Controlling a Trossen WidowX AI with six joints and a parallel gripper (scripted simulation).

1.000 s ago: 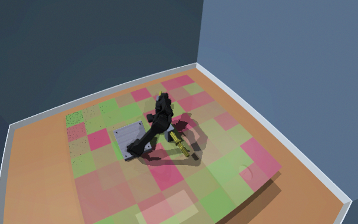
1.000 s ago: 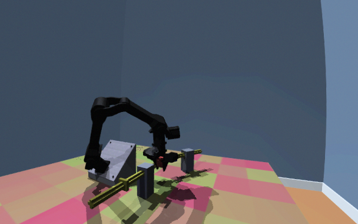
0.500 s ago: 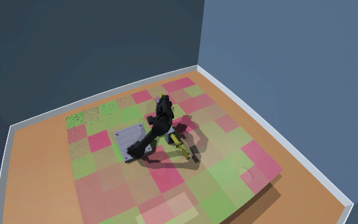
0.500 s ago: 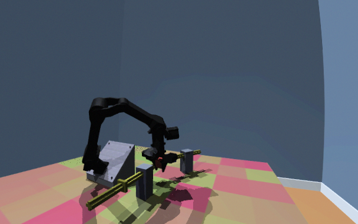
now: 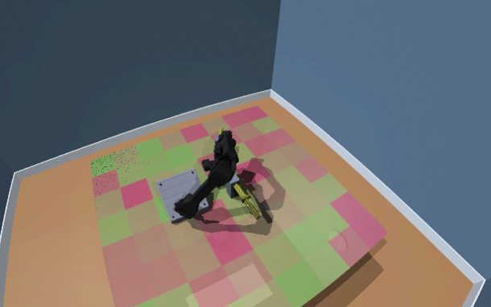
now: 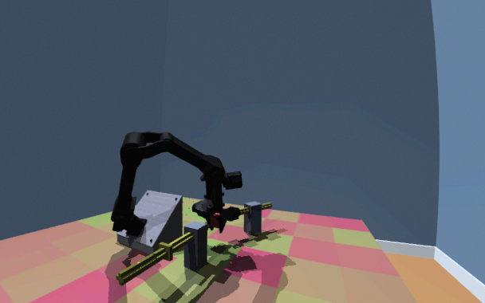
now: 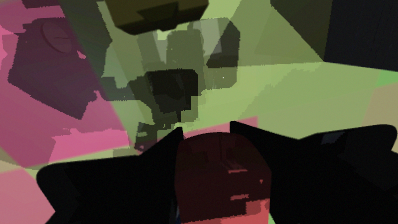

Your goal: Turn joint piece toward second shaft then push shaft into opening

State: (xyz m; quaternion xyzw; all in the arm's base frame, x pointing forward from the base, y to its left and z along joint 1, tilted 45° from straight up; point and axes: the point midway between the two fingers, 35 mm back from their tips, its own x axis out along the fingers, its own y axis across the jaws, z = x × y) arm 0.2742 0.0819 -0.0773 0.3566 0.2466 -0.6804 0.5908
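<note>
The red square joint piece lies 4 cm above my gripper tip and 1 cm to the left of it.
</note>
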